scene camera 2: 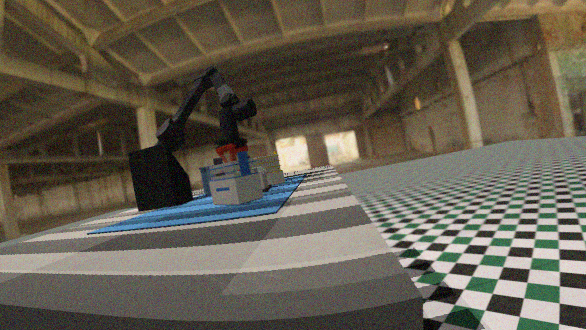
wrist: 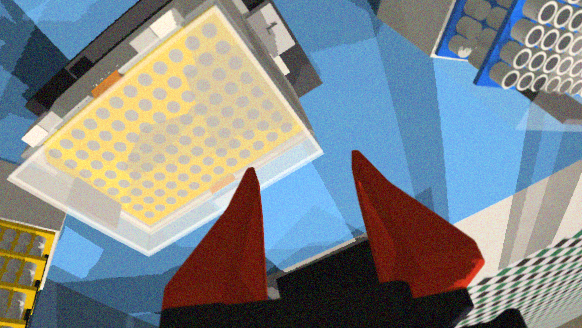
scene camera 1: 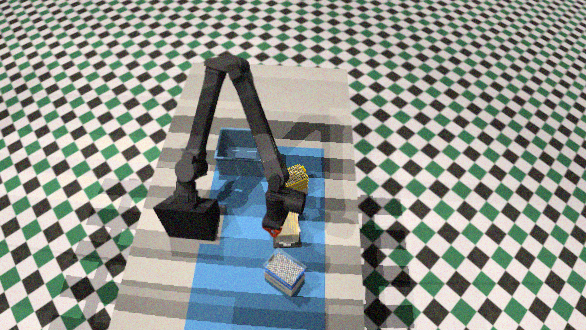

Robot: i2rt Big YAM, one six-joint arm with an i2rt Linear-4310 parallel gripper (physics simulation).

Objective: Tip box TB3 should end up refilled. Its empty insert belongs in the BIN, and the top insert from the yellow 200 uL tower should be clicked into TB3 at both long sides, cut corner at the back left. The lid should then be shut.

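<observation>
TB3 (scene camera 1: 288,231) (wrist: 170,120) stands on the blue mat. It holds a yellow insert with grey-looking holes, and a clear lid appears to lie over it. My gripper (scene camera 1: 272,232) (scene camera 2: 232,156) (wrist: 303,166) is partly open with nothing between its red fingers. It hangs beside TB3's long side; in the wrist view the left fingertip overlaps the lid's edge. The yellow 200 uL tower (scene camera 1: 297,177) (wrist: 22,265) stands behind TB3, with several stacked yellow inserts. The BIN (scene camera 1: 236,167) is an open blue tray at the back left, partly behind the arm.
A blue-and-white tip tower (scene camera 1: 285,272) (scene camera 2: 237,191) (wrist: 542,45) stands in front of TB3 on the blue mat (scene camera 1: 225,312), with clear panels around its top. In scene camera 2 it hides much of TB3. A dark holder (wrist: 309,80) surrounds TB3's base. The arm's black base stands at left.
</observation>
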